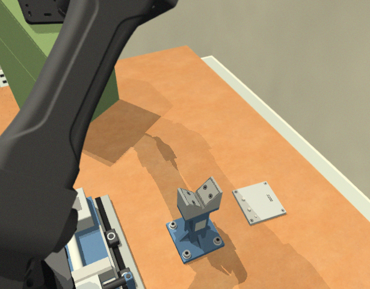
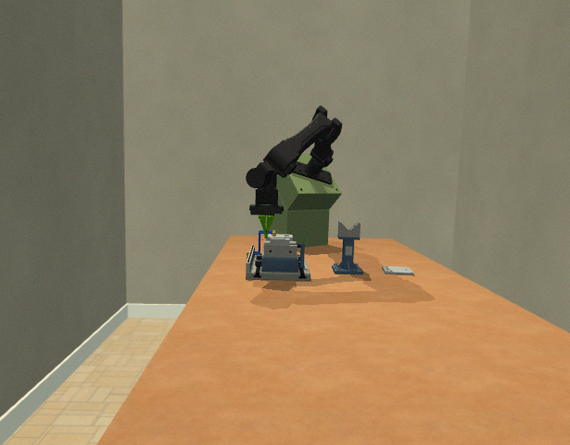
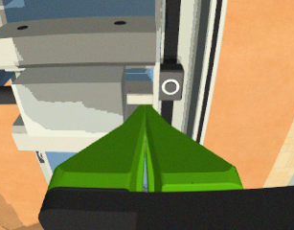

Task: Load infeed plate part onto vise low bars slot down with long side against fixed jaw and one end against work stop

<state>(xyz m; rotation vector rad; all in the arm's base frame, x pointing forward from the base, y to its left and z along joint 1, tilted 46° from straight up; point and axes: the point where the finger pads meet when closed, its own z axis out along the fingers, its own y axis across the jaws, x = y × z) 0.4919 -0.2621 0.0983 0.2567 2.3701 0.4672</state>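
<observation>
Right now my hand is 4 cm to the right of the grey part and 3 cm above it. The rest, counted from my hand: fixed jaw: 3 cm ahead, 4 cm to the left, 4 cm below; then moving jaw: 3 cm behind, 5 cm to the left, 4 cm below; then work stop: 1 cm ahead, 9 cm to the left, 3 cm below.
</observation>
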